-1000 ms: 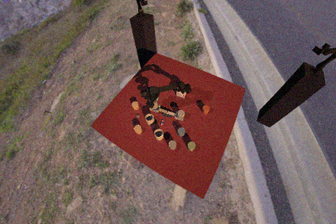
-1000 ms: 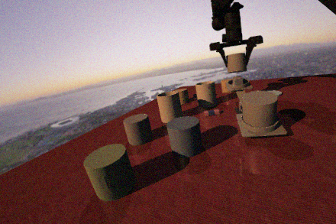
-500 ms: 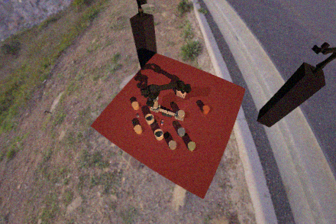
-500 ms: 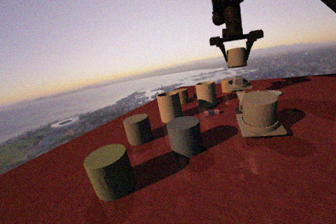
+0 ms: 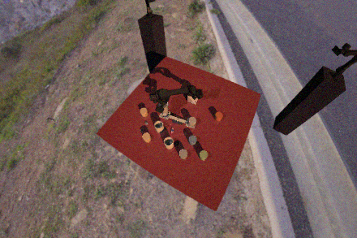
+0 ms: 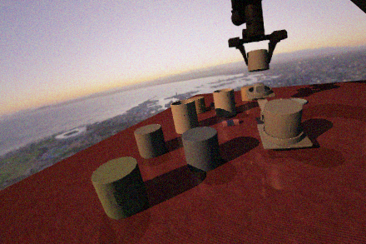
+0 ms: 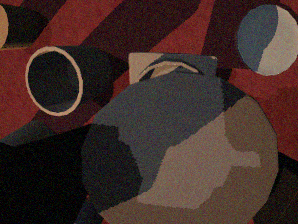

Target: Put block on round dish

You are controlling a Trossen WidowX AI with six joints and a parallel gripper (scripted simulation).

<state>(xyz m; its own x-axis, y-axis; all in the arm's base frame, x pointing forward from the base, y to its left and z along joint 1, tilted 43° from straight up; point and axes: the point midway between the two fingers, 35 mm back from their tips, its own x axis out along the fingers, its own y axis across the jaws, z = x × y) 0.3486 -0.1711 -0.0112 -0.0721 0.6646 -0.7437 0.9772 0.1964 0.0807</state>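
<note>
My gripper tip is 110 mm past the round dish, 100 mm to the left of it and 170 mm above it. From my gripper tip the other things lie so: olive cup (150 mm ahead, 510 mm to the left, 130 mm below); then red-and-blue piece (80 mm ahead, 140 mm to the left, 170 mm below).
</note>
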